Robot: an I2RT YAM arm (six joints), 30 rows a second.
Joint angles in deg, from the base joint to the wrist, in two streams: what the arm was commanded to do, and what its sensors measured. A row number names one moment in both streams.
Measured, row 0: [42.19, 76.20, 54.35, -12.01, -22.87, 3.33]
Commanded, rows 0 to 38: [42.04, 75.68, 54.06, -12.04, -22.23, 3.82]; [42.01, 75.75, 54.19, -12.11, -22.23, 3.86]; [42.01, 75.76, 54.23, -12.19, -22.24, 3.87]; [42.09, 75.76, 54.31, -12.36, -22.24, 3.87]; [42.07, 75.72, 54.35, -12.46, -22.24, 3.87]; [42.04, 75.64, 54.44, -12.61, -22.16, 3.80]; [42.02, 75.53, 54.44, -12.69, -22.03, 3.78]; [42.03, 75.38, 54.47, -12.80, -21.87, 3.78]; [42.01, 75.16, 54.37, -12.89, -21.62, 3.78]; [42.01, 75.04, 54.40, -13.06, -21.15, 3.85]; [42.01, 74.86, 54.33, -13.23, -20.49, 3.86]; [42.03, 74.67, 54.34, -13.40, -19.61, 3.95]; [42.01, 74.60, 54.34, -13.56, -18.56, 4.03]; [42.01, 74.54, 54.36, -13.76, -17.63, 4.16]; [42.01, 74.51, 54.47, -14.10, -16.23, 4.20]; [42.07, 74.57, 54.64, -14.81, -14.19, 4.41]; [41.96, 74.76, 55.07, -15.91, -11.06, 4.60]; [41.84, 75.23, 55.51, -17.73, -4.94, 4.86]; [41.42, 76.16, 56.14, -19.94, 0.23, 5.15]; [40.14, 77.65, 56.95, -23.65, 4.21, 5.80]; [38.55, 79.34, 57.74, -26.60, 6.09, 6.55]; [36.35, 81.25, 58.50, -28.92, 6.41, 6.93]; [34.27, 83.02, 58.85, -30.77, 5.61, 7.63]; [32.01, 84.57, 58.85, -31.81, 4.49, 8.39]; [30.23, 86.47, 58.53, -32.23, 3.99, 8.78]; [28.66, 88.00, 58.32, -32.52, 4.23, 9.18]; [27.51, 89.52, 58.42, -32.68, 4.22, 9.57]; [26.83, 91.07, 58.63, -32.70, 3.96, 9.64]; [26.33, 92.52, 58.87, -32.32, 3.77, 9.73]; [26.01, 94.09, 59.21, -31.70, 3.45, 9.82]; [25.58, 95.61, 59.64, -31.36, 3.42, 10.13]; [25.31, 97.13, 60.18, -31.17, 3.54, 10.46]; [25.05, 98.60, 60.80, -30.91, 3.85, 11.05]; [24.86, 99.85, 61.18, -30.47, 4.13, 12.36]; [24.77, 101.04, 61.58, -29.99, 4.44, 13.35]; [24.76, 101.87, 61.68, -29.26, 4.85, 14.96]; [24.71, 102.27, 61.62, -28.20, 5.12, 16.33]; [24.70, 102.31, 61.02, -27.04, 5.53, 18.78]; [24.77, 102.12, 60.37, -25.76, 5.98, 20.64]
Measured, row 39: [25.06, 101.58, 59.88, -29.61, 3.51, 13.06]
